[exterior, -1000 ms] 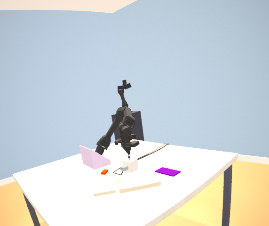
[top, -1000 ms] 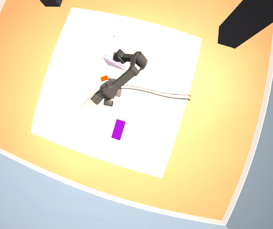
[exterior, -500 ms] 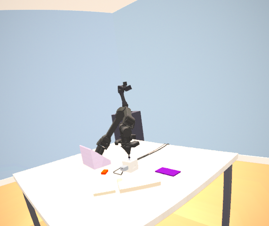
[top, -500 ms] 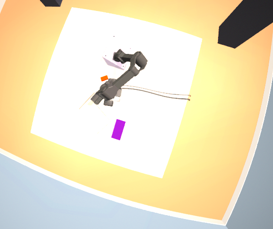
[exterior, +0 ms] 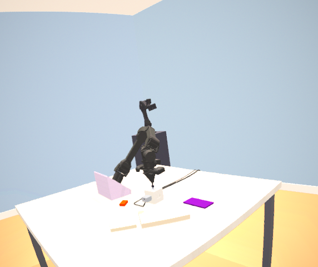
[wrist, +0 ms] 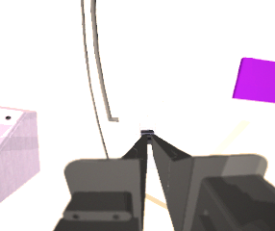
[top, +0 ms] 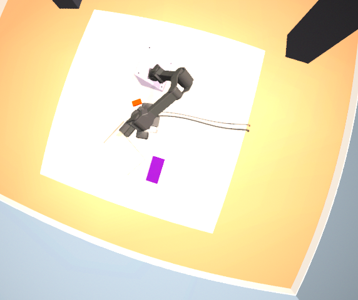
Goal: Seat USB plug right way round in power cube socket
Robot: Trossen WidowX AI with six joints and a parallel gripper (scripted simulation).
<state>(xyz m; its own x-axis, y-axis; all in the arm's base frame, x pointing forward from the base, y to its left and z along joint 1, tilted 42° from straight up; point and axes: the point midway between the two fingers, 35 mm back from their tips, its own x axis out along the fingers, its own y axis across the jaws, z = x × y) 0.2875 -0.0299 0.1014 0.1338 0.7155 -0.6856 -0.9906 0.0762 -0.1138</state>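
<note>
The dark USB plug lies 20 mm below my gripper tip. The rest, counted from my gripper tip: orange block 140 mm to the right, 130 mm behind, 110 mm below; then purple card 270 mm ahead, 110 mm below, 70 mm to the left.
</note>
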